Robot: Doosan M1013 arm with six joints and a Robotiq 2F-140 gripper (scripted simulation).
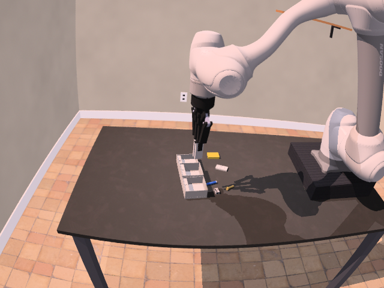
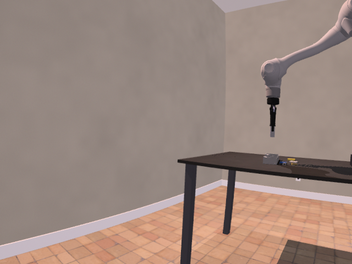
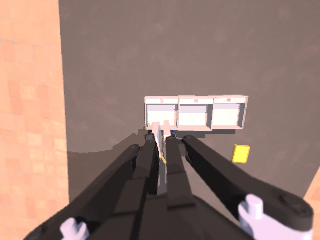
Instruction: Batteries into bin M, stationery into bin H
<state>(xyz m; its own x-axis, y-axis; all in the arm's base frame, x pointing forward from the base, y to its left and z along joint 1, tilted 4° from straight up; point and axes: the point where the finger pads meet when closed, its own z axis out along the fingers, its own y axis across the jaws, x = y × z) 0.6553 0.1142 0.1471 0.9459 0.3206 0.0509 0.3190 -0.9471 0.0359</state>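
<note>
My gripper is now 70 mm past the small blue thing, 40 mm to the left of it and 180 mm above it. The rest, counted from my hand: small white block (120 mm behind, 150 mm to the right, 180 mm below); then three joined white bins (10 mm ahead, 80 mm to the right, 170 mm below); then gold bolt (140 mm behind, 20 mm to the right, 180 mm below).
</note>
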